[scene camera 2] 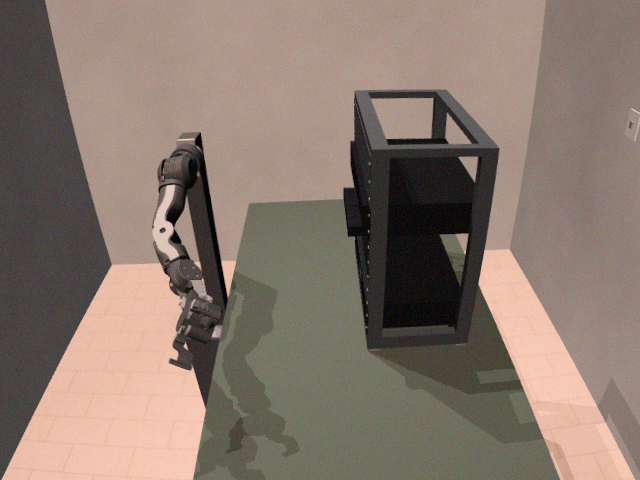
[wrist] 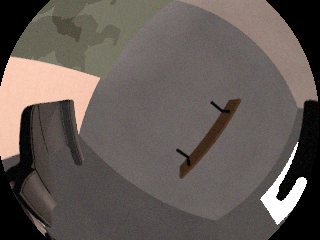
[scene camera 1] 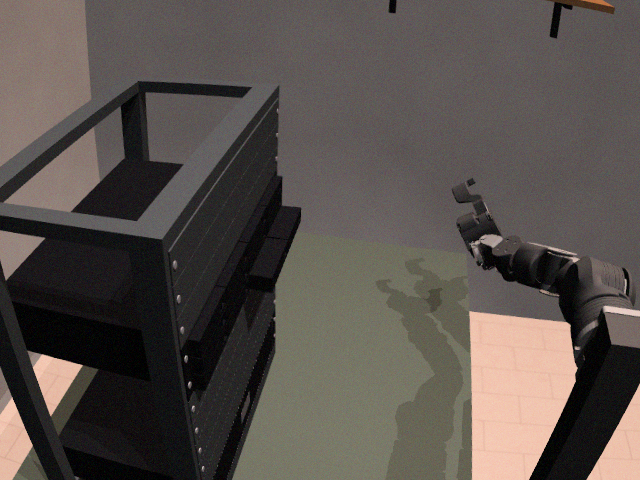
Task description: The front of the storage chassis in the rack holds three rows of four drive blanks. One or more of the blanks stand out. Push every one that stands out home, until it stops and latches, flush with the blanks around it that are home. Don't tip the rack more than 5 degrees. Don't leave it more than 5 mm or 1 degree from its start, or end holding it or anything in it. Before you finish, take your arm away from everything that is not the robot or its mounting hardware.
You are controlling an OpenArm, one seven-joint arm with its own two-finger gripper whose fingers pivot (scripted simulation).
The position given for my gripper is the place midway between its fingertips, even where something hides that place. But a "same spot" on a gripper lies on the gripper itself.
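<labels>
You can find my gripper in scene camera 1, in scene camera 2 and in the wrist view (165, 150). On my gripper, (scene camera 1: 461, 192) and (scene camera 2: 213, 306) are the same spot.
</labels>
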